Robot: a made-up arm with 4 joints.
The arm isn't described. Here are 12 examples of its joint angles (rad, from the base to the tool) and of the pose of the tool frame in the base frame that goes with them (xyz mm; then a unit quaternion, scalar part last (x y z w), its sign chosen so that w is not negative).
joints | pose
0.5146 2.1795 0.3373 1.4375 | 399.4 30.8 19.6 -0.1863 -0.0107 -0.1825 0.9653
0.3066 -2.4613 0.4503 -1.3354 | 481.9 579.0 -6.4 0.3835 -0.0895 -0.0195 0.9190
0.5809 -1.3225 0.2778 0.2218 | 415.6 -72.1 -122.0 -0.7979 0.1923 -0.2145 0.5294
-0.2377 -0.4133 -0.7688 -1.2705 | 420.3 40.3 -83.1 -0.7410 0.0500 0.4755 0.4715
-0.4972 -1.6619 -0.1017 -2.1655 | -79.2 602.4 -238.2 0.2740 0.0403 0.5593 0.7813
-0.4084 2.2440 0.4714 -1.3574 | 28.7 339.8 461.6 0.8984 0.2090 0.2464 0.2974
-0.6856 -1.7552 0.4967 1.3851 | -30.1 372.3 81.1 -0.9177 -0.2531 -0.0168 0.3058
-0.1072 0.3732 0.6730 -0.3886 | 261.0 -31.2 76.2 -0.9416 -0.0830 -0.2827 0.1628
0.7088 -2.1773 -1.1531 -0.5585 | 771.4 -104.1 -120.3 -0.5600 -0.3721 0.1600 0.7227
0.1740 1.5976 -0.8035 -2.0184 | 211.2 158.8 369.4 -0.7781 0.5881 -0.2042 0.0836
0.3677 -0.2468 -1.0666 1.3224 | 545.6 187.0 70.2 0.7064 0.3085 -0.3321 0.5436
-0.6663 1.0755 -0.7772 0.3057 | 150.7 532.3 208.9 0.6723 0.0341 -0.0793 0.7352
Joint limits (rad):
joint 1: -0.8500..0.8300
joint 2: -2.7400..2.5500
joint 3: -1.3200..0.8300
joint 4: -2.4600..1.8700
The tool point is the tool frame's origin. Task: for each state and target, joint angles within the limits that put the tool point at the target. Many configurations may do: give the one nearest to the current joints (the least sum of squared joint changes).
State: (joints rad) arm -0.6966 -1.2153 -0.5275 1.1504
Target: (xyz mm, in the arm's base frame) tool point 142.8 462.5 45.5
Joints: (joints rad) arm -0.7996 -1.4879 -0.5961 0.5981
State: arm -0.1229 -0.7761 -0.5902 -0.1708
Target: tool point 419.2 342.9 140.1
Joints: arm -0.3855 -0.2314 -0.8610 0.1461
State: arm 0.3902 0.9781 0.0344 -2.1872
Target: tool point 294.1 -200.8 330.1
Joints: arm 0.3272 1.6511 0.6861 -2.0295
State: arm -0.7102 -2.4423 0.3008 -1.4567
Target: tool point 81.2 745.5 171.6
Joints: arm -0.2195 -2.5999 0.6663 -1.6716
